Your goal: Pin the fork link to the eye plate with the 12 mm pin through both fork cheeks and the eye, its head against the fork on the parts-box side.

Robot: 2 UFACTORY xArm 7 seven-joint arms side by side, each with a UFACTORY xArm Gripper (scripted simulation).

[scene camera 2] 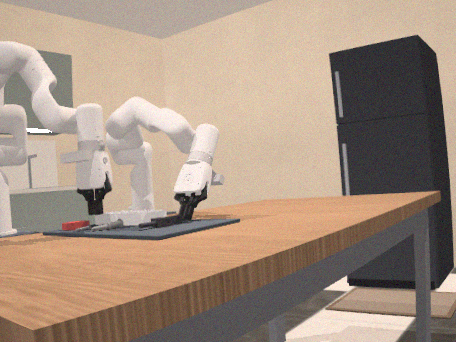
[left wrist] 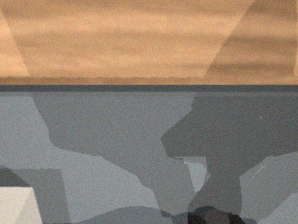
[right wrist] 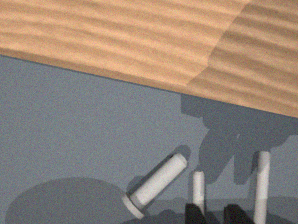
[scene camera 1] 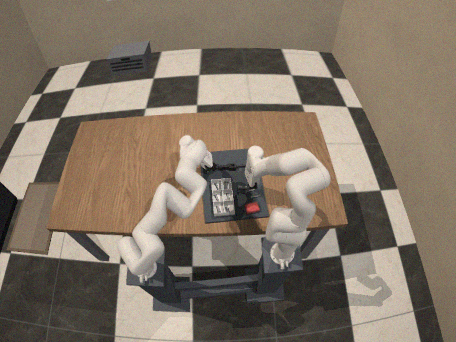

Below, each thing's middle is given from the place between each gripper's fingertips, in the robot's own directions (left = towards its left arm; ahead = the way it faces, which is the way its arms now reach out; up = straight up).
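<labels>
So you can picture it, there's a dark mat (scene camera 1: 237, 176), and my left gripper (scene camera 2: 184, 218) is 100 mm beyond it, 30 mm above it and 100 mm to the left of it.
My right hand (scene camera 2: 96, 214) is 7 cm above the dark mat, 9 cm to the right of it and 7 cm short of it.
</labels>
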